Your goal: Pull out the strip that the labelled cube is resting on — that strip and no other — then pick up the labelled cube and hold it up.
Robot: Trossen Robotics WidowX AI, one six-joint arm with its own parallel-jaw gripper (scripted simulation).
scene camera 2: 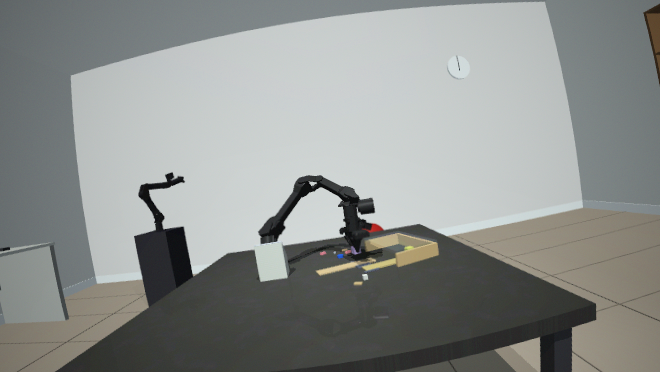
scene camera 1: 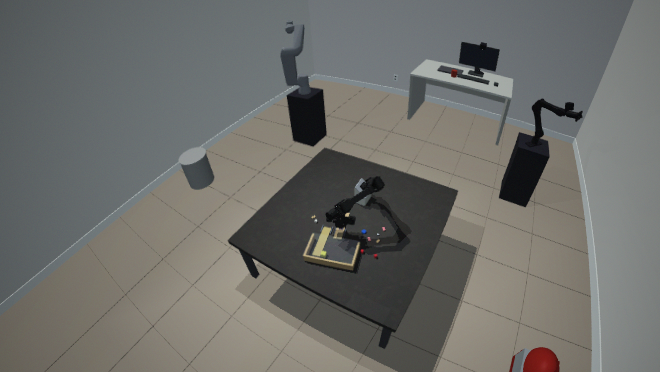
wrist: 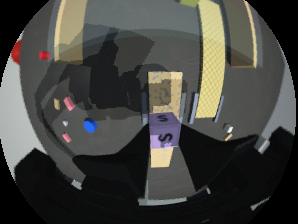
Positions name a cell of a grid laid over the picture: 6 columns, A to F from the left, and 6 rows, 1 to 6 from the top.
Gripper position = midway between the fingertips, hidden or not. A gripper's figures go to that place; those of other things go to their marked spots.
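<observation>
Labelled cube (wrist: D4), 0.07 m from the lens. The gripper (wrist: D4), 0.10 m from the lens.
</observation>
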